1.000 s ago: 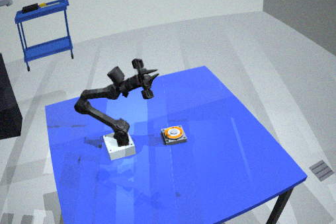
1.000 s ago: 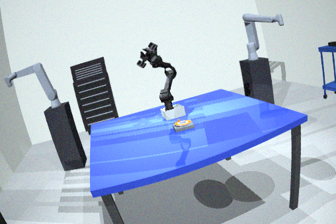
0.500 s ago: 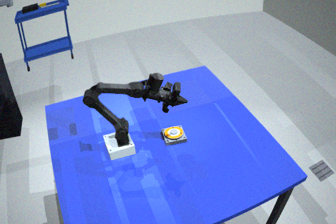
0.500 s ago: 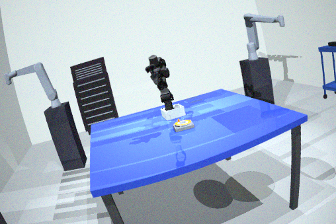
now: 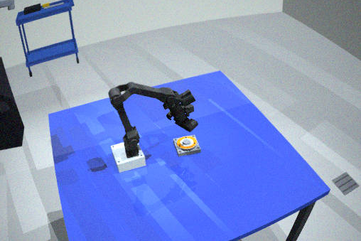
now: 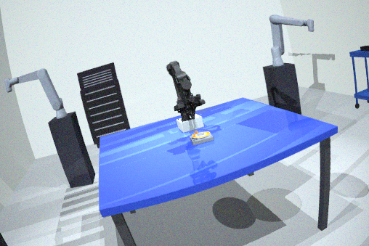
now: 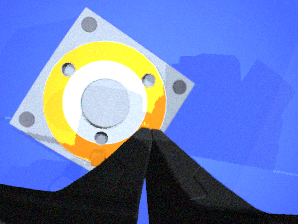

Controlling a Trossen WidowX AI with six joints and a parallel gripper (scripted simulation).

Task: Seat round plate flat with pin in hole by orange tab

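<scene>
The round plate is 20 mm behind my gripper tip, 10 mm to the left of it and 100 mm below it.
</scene>
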